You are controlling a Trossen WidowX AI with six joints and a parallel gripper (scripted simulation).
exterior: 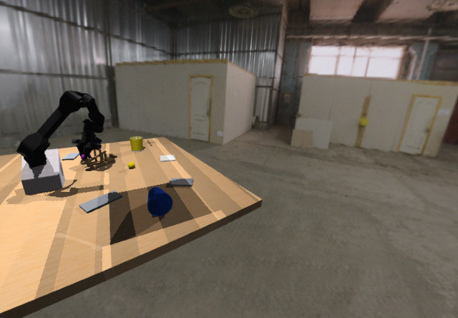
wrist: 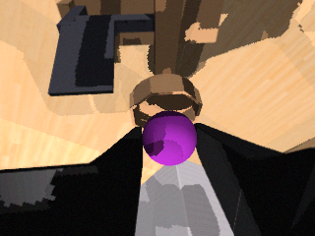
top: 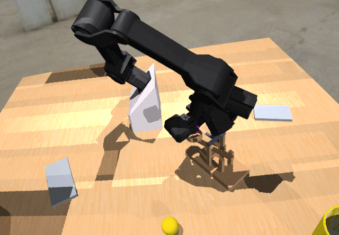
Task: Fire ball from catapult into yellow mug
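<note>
Now: the purple ball 1 cm above my gripper tip. Round my gripper tip: yellow ball (23 cm ahead, 12 cm to the right, 5 cm below); then wooden catapult (5 cm ahead, 4 cm to the left, 2 cm below); then yellow mug (36 cm ahead, 20 cm to the left, 4 cm below).
</note>
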